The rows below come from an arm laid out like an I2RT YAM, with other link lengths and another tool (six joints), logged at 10 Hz.
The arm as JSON. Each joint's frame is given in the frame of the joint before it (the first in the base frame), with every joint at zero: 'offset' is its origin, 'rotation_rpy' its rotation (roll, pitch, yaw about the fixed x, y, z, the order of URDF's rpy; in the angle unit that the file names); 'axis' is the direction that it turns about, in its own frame. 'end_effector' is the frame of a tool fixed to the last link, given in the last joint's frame.
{
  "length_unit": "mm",
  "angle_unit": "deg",
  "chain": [
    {
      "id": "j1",
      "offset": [
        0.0,
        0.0,
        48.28
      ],
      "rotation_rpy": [
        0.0,
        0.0,
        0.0
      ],
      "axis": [
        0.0,
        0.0,
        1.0
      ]
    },
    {
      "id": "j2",
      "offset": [
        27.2,
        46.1,
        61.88
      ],
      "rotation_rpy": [
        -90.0,
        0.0,
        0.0
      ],
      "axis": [
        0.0,
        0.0,
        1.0
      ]
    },
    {
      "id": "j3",
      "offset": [
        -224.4,
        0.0,
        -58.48
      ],
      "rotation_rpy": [
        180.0,
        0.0,
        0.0
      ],
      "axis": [
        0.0,
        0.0,
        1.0
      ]
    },
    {
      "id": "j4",
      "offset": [
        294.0,
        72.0,
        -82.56
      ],
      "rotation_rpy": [
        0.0,
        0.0,
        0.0
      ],
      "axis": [
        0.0,
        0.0,
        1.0
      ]
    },
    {
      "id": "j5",
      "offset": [
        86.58,
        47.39,
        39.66
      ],
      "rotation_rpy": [
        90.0,
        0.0,
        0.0
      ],
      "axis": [
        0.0,
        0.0,
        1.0
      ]
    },
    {
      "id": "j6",
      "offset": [
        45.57,
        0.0,
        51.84
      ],
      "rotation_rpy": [
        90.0,
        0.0,
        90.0
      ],
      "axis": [
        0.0,
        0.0,
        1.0
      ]
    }
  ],
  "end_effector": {
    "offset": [
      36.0,
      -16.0,
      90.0
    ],
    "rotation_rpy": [
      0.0,
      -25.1,
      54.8
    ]
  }
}
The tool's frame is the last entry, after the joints.
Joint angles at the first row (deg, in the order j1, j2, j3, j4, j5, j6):
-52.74, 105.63, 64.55, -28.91, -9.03, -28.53
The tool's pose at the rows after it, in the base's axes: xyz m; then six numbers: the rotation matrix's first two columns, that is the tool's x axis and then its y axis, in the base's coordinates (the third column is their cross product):
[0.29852 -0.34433 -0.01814 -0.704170 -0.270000 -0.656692 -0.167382 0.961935 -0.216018]
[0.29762 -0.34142 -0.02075 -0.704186 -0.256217 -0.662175 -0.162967 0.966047 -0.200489]
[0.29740 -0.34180 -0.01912 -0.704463 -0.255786 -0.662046 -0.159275 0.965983 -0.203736]
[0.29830 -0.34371 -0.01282 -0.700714 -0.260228 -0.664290 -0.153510 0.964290 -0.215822]
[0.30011 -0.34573 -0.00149 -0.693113 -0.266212 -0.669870 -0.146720 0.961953 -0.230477]
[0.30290 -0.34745 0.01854 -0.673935 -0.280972 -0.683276 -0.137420 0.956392 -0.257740]
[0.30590 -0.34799 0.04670 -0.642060 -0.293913 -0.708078 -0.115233 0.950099 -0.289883]
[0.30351 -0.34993 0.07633 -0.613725 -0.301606 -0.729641 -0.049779 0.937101 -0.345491]
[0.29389 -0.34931 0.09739 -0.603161 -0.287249 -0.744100 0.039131 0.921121 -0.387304]
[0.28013 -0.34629 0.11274 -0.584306 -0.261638 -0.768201 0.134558 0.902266 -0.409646]
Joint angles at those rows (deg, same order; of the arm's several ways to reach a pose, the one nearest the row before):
-52.73, 105.98, 64.60, -29.74, -9.62, -27.69
-52.73, 106.04, 64.36, -30.05, -10.15, -27.25
-52.73, 105.76, 64.30, -30.06, -10.02, -27.07
-52.73, 105.00, 64.42, -30.14, -9.89, -26.85
-52.70, 103.67, 64.82, -30.76, -9.92, -26.55
-52.65, 100.95, 64.95, -31.43, -10.32, -26.19
-52.61, 96.99, 64.96, -32.25, -11.29, -25.14
-52.65, 91.71, 63.16, -30.64, -10.72, -22.23
-52.73, 86.37, 60.16, -28.69, -8.78, -18.22
-53.27, 80.68, 56.22, -26.62, -7.48, -14.03

